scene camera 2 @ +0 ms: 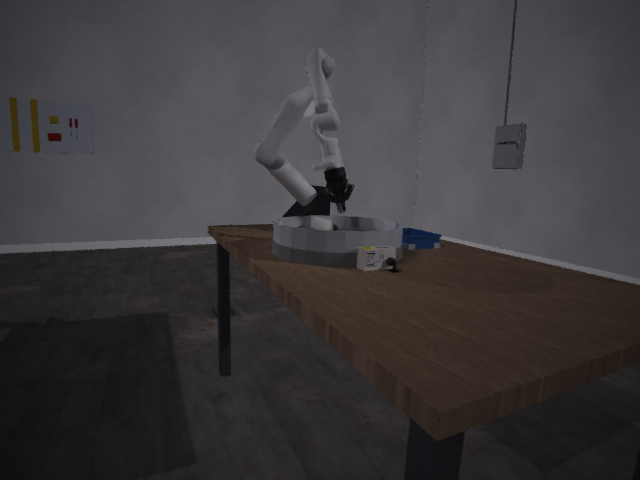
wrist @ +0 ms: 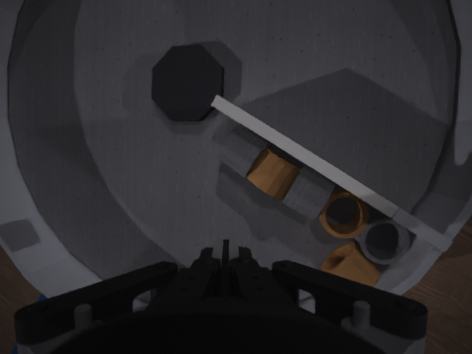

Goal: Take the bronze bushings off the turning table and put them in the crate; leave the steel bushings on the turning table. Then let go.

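Places are measured from the arm's base along level axes (x ahead, y left, z up), in metres.
Where they show: gripper, fingertip midpoint: (scene camera 2: 342,213) (wrist: 226,255); arm's base, link origin: (scene camera 2: 309,198).
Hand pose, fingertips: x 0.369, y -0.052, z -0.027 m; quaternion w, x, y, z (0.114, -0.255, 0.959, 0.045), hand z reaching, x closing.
Things, the pixels of their top centre, and the offset from my fingertips. "spot": a spot on its surface instead. Level surfaces: height alone.
- blue crate, top centre: (scene camera 2: 410,231) 0.066 m ahead, 0.270 m left, 0.069 m down
- pale divider, surface spot: (wrist: 305,156) spot: 0.011 m back, 0.074 m right, 0.019 m down
- dark octagonal hub, top centre: (wrist: 185,82) 0.101 m ahead, 0.079 m right, 0.058 m down
- white box, surface spot: (scene camera 2: 374,258) spot: 0.354 m ahead, 0.112 m right, 0.086 m down
- small black object, surface spot: (scene camera 2: 392,264) spot: 0.371 m ahead, 0.062 m right, 0.103 m down
- wooden table, surface height: 0.119 m down
The turning table (scene camera 2: 336,242) (wrist: 145,165) is a round grey walled dish. In the wrist view three bronze bushings lie in it along a pale divider: one on its side (wrist: 273,174), one showing its open end (wrist: 344,215), and one tilted near the wall (wrist: 351,264). Three grey steel bushings lie among them: one (wrist: 241,147) nearest the hub, one (wrist: 308,192) between two bronze ones, and one (wrist: 384,241) with its open end up. My gripper (scene camera 2: 341,210) (wrist: 226,255) is shut and empty, above the dish. The blue crate (scene camera 2: 421,239) is on the table beyond the dish.
The pale divider (wrist: 305,156) runs from near the dark octagonal hub (wrist: 188,82) to the dish wall. A white box (scene camera 2: 374,258) and a small black object (scene camera 2: 392,264) stand in front of the dish on the wooden table (scene camera 2: 439,310).
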